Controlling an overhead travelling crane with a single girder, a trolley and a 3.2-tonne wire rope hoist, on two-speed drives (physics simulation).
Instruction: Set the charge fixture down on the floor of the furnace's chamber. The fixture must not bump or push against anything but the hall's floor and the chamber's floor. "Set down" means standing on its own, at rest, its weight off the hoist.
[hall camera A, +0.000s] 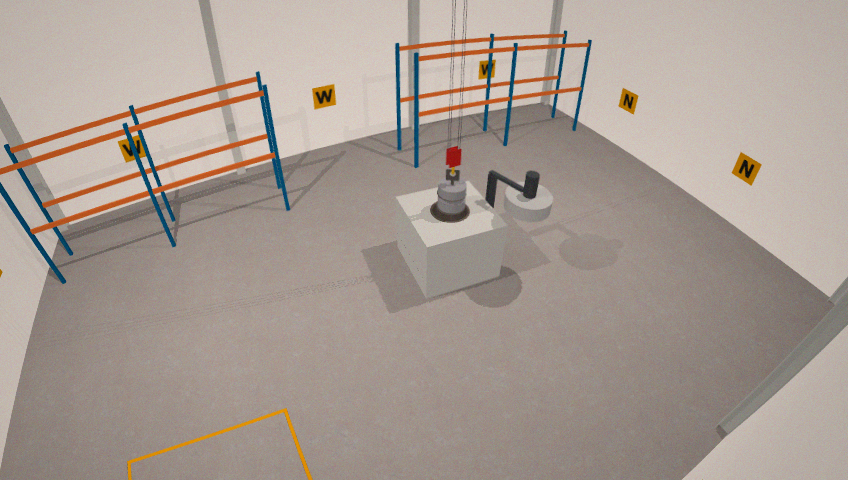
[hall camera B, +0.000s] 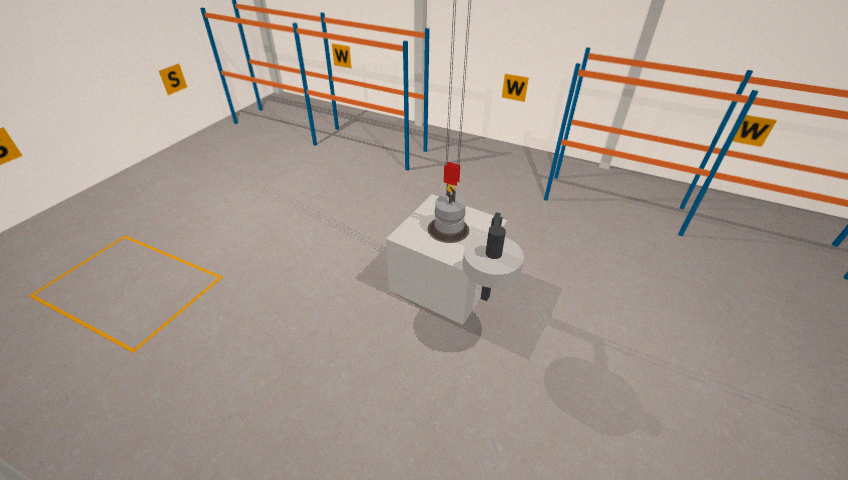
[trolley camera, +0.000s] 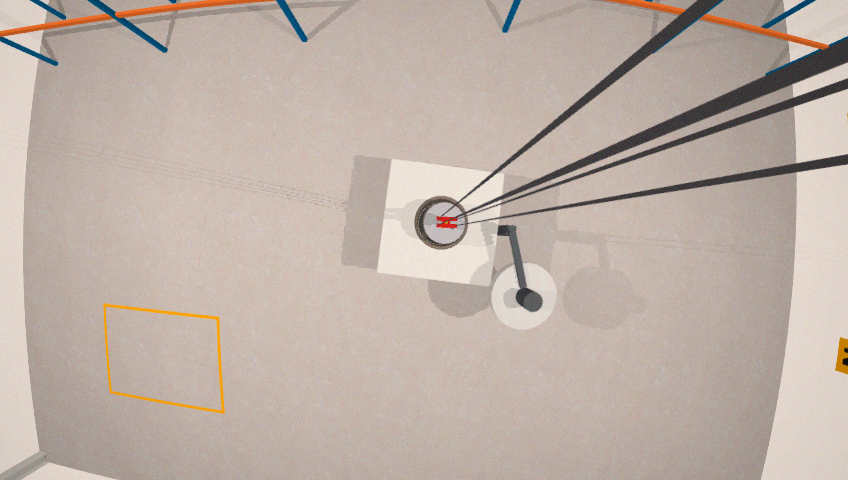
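Note:
The charge fixture, a grey stepped cylinder, is upright in the round opening of the white box-shaped furnace. Its lower part is hidden inside; its upper part stands above the furnace top. The hook, below a red block, is in the fixture's top lifting eye. In the trolley camera view a dark gap shows left of the fixture, and its right edge looks close to the dark rim. Whether its base touches the chamber floor is hidden.
The round furnace lid is swung aside on a dark arm, beside the furnace and above the floor. Blue and orange racks stand along the W wall. A yellow outline marks the floor.

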